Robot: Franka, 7 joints.
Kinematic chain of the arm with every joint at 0, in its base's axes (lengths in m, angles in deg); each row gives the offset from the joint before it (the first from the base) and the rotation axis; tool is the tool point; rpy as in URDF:
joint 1: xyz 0 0 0.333 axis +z
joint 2: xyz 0 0 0 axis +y
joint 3: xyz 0 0 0.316 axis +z
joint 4: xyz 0.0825 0 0 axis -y
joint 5: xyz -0.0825 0 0.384 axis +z
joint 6: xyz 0 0 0 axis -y
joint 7: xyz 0.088 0 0 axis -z
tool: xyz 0 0 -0.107 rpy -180 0 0
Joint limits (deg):
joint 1: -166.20..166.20
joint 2: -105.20..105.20
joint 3: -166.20..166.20
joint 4: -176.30..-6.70
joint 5: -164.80..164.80
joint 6: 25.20..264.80
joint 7: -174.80..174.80
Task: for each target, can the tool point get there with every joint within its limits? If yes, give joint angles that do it. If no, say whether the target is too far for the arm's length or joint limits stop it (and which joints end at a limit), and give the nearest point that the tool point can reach.
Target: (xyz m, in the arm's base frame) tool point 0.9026 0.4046 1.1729
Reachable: no: too far | nearest point 0.5967 0.2675 0.8883 | short by 0.440 m
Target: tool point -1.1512 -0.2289 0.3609
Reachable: no: too far | nearest point -0.8412 -0.1673 0.3534 | short by 0.316 m
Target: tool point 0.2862 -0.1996 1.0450
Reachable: yes | joints -92.73 22.28 91.64 -49.87 -43.48 210.64 69.00
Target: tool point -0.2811 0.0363 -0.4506
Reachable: no: joint limits stop it (at a limit: joint 1, joint 2) | nearest point -0.2804 0.0403 -0.3601 | short by 0.091 m
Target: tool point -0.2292 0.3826 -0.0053
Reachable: yes | joints 79.51 64.14 41.56 -111.95 129.83 187.68 -79.86
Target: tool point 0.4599 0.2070 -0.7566
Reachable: no: too far | nearest point 0.3707 0.1669 -0.3463 | short by 0.422 m
